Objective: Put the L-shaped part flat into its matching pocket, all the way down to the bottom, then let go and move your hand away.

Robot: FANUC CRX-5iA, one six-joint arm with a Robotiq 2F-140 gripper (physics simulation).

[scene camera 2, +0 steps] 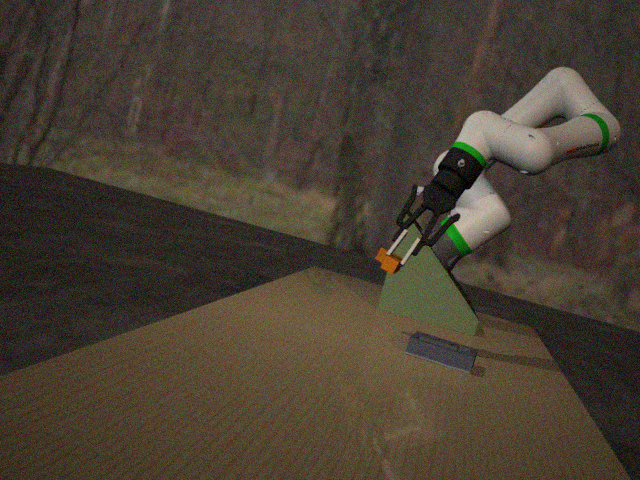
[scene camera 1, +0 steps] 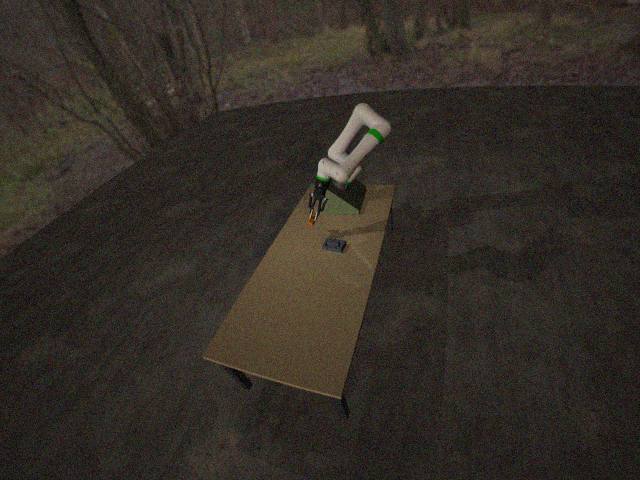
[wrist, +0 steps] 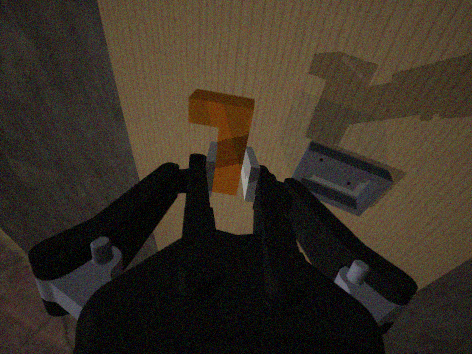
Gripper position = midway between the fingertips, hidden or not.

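Observation:
My gripper (scene camera 2: 394, 260) is holding an orange L-shaped part (wrist: 232, 114), and the part is clear of everything else. In the wrist view I can see my gripper (wrist: 229, 157) too.

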